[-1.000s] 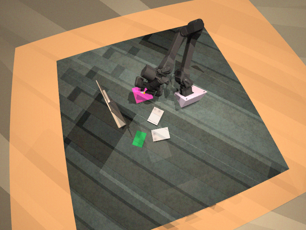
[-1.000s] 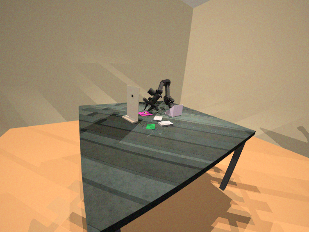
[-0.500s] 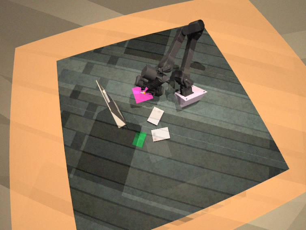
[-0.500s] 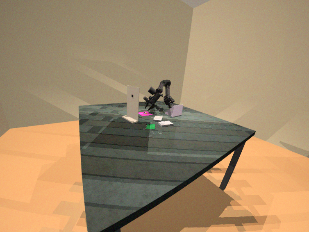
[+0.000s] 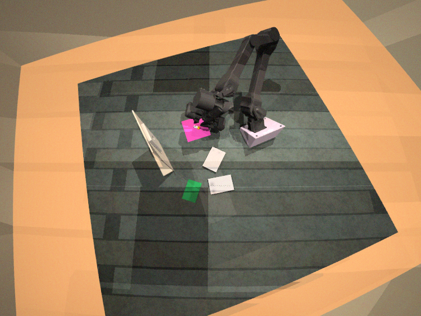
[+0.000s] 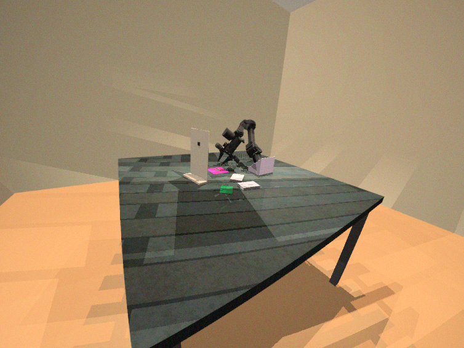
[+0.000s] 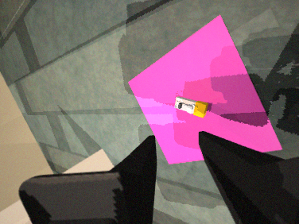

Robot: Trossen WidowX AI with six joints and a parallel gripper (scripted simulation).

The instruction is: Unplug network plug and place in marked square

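Right now my gripper tip is 5 cm above the network plug and 1 cm to the left of it. The rest, counted from my gripper tip: magenta marked square: 6 cm below, 1 cm to the right, 1 cm ahead; then upright panel: 21 cm ahead, 7 cm above, 6 cm to the left.
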